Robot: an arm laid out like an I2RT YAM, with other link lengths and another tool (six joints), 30 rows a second.
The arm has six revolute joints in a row. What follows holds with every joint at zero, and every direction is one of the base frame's. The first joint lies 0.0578 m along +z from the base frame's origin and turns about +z. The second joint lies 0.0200 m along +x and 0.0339 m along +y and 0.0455 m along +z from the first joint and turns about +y. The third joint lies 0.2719 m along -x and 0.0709 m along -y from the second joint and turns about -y. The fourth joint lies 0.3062 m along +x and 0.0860 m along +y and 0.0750 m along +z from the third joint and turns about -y. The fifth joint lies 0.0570 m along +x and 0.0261 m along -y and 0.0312 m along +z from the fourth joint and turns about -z. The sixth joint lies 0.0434 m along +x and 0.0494 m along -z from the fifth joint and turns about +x. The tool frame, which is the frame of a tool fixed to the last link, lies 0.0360 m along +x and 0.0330 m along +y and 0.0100 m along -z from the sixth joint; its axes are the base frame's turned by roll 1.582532, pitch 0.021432 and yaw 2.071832 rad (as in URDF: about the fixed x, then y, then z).
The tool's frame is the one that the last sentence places.
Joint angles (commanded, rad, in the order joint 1, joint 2, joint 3, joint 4, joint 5, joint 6), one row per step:
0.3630 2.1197 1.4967 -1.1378 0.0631 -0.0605
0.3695 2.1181 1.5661 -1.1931 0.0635 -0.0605
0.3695 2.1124 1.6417 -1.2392 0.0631 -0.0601
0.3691 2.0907 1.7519 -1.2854 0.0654 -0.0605
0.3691 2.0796 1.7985 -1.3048 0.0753 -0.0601
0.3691 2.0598 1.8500 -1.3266 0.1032 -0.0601
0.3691 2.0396 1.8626 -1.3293 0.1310 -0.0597
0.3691 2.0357 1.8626 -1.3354 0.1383 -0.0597
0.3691 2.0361 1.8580 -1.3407 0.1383 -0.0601
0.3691 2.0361 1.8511 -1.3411 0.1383 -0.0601
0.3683 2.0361 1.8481 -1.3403 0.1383 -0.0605
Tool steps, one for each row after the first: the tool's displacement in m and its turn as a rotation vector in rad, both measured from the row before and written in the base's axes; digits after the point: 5 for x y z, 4 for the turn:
0.00744 0.00563 0.02040 0.0053 -0.0148 0.0066
0.00949 0.00372 0.02369 0.0130 -0.0327 -0.0005
0.01250 0.00445 0.04020 0.0288 -0.0807 0.0002
0.00393 0.00066 0.01803 0.0046 -0.0393 -0.0001
0.00296 -0.00131 0.02292 -0.0082 -0.0562 -0.0003
-0.00017 -0.00252 0.01153 -0.0150 -0.0381 -0.0018
-0.00102 -0.00104 0.00159 -0.0076 -0.0006 -0.0005
-0.00118 -0.00046 -0.00139 -0.0038 0.0096 0.0004
-0.00084 -0.00033 -0.00200 -0.0026 0.0068 0.0000
-0.00010 -0.00041 -0.00089 -0.0008 0.0021 -0.0004

